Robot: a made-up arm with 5 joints. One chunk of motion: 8 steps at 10 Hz.
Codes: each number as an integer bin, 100 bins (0 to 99) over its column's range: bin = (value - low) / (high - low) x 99, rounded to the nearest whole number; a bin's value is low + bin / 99 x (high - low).
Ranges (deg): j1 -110..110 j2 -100.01..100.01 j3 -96.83..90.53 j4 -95.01..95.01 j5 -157.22..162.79
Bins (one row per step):
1: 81 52 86 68 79
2: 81 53 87 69 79
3: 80 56 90 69 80
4: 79 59 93 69 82
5: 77 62 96 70 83
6: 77 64 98 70 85
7: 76 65 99 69 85
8: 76 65 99 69 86
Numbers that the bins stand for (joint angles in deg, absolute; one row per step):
1: 70.00 5.05 65.93 35.51 98.14
2: 70.00 7.07 67.82 37.43 98.14
3: 67.78 13.13 73.50 37.43 101.37
4: 65.56 19.19 79.17 37.43 107.84
5: 61.11 25.26 84.85 39.35 111.07
6: 61.11 29.30 88.64 39.35 117.54
7: 58.89 31.32 90.53 37.43 117.54
8: 58.89 31.32 90.53 37.43 120.77

